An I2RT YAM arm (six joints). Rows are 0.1 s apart.
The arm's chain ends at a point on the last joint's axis. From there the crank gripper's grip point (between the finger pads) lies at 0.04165 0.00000 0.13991 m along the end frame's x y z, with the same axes.
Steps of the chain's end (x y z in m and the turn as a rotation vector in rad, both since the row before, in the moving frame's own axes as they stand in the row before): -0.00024 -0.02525 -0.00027 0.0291 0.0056 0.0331; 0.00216 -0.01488 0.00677 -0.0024 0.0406 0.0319; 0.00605 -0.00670 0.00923 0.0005 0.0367 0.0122; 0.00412 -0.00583 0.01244 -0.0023 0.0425 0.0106
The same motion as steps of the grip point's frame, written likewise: 0.00059 -0.02793 -0.00054 0.0291 0.0056 0.0331; 0.00778 -0.01313 0.00496 -0.0024 0.0406 0.0319; 0.01115 -0.00623 0.00761 0.0005 0.0367 0.0122; 0.01002 -0.00504 0.01054 -0.0023 0.0425 0.0106
